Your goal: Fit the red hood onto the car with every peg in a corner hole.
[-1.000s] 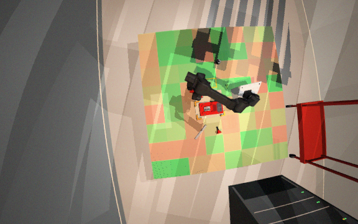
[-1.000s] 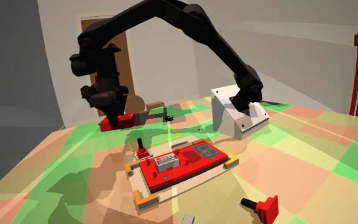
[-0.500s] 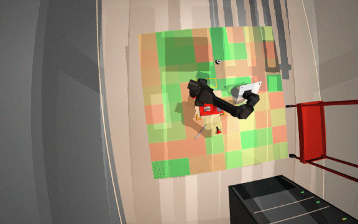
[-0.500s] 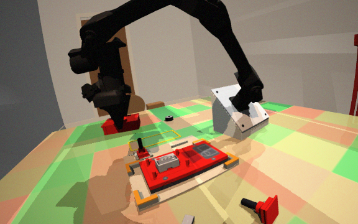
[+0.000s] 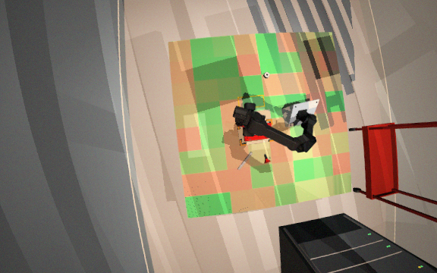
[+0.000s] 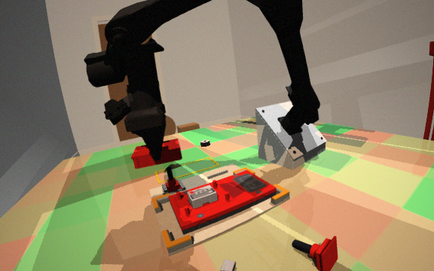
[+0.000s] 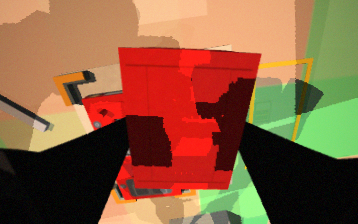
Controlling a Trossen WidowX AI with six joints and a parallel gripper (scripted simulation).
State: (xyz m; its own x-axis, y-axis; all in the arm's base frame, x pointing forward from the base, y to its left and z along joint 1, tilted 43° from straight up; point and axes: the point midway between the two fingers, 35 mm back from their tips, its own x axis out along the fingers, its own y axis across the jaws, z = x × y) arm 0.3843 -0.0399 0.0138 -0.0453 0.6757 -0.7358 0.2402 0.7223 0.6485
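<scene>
Now: gripper tip 90 mm above the white engine block, 80 mm to the right of it and 50 mm past it. From my gripper tip the other things lie so: black ring (310 mm to the right, 240 mm behind, 110 mm below); red hood (10 mm above); grey bar (270 mm to the left, 110 mm below, 30 mm ahead).
</scene>
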